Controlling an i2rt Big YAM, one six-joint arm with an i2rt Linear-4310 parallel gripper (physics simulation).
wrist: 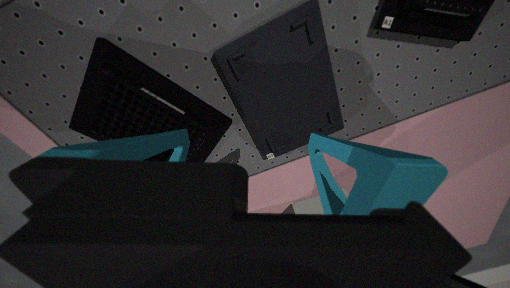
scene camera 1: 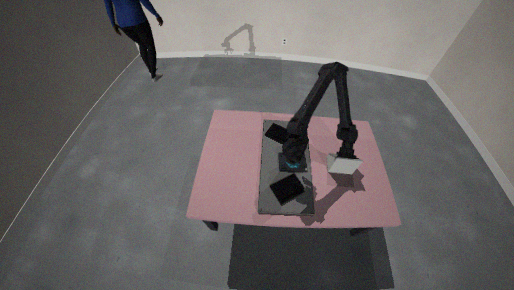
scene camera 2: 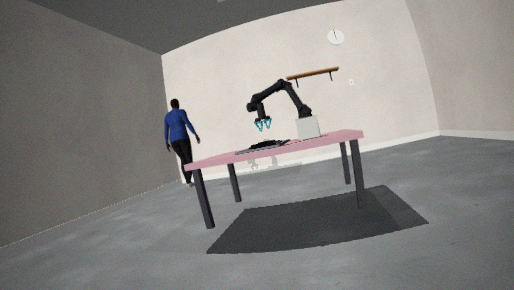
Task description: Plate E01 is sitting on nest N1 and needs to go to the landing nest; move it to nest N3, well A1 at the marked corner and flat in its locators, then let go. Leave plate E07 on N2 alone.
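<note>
My gripper (scene camera 1: 292, 164) (scene camera 2: 263, 129) (wrist: 249, 138) is open with nothing between its teal fingers, high above the board around the middle nest. That bare, dark blue-grey nest (scene camera 1: 284, 168) (wrist: 285, 85) has corner locators and a small A1 tag at its lower corner in the wrist view. One black plate (scene camera 1: 287, 189) (wrist: 150, 100) sits at the left in the wrist view, its lower part hidden by a finger. Another black plate (scene camera 1: 276, 132) (wrist: 430, 20) with an A1 tag is cut off at the upper right. I cannot read which plate is E01 or E07.
The nests stand on a grey perforated board (scene camera 1: 268, 165) (wrist: 165, 25) on the pink table (scene camera 1: 225, 165) (scene camera 2: 225, 158) (wrist: 420, 150). The arm's pale base block (scene camera 1: 345, 165) (scene camera 2: 307, 127) stands beside the board. A person in blue (scene camera 1: 131, 15) (scene camera 2: 176, 125) stands away from the table.
</note>
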